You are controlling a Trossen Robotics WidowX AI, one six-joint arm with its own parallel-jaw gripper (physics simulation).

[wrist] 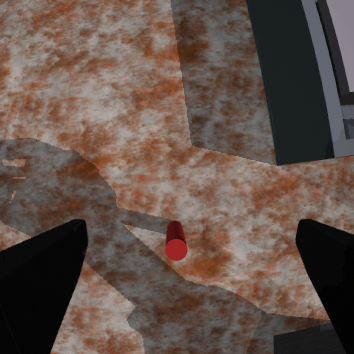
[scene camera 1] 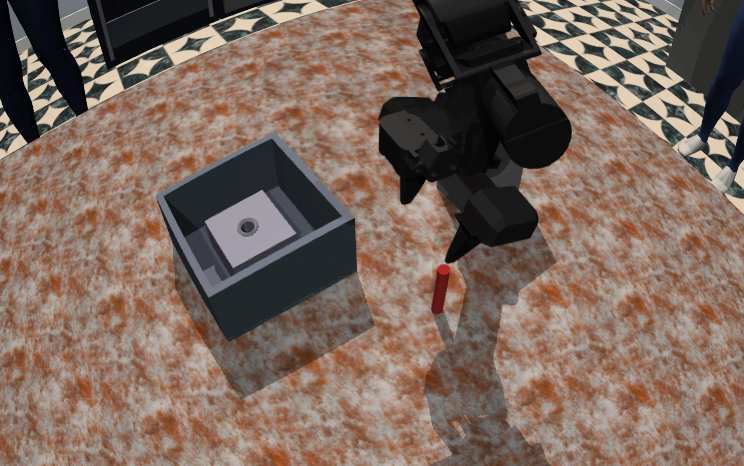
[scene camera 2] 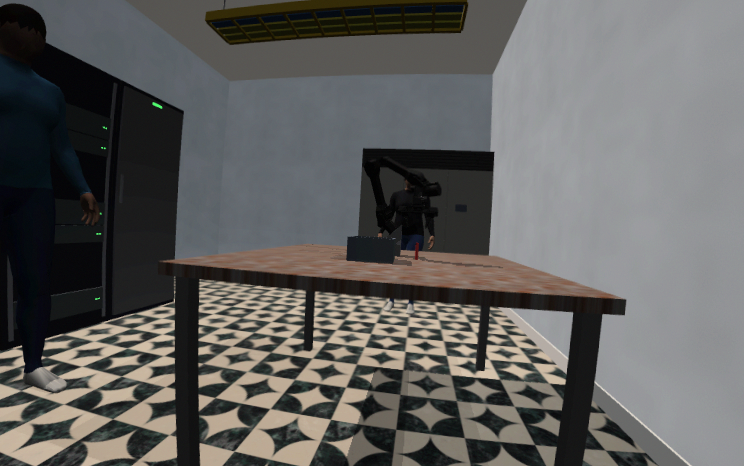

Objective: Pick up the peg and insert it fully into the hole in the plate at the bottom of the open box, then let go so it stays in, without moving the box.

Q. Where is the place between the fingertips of my gripper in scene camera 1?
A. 426, 231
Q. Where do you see a pale plate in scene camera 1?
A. At 247, 232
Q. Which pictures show the dark grey box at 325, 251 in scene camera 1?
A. The wrist view, scene camera 1 and scene camera 2: all of them.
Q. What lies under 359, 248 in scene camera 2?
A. A dark grey box.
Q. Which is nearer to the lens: the dark grey box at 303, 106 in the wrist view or the red peg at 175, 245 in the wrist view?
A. The red peg.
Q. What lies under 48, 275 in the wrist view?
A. My gripper.
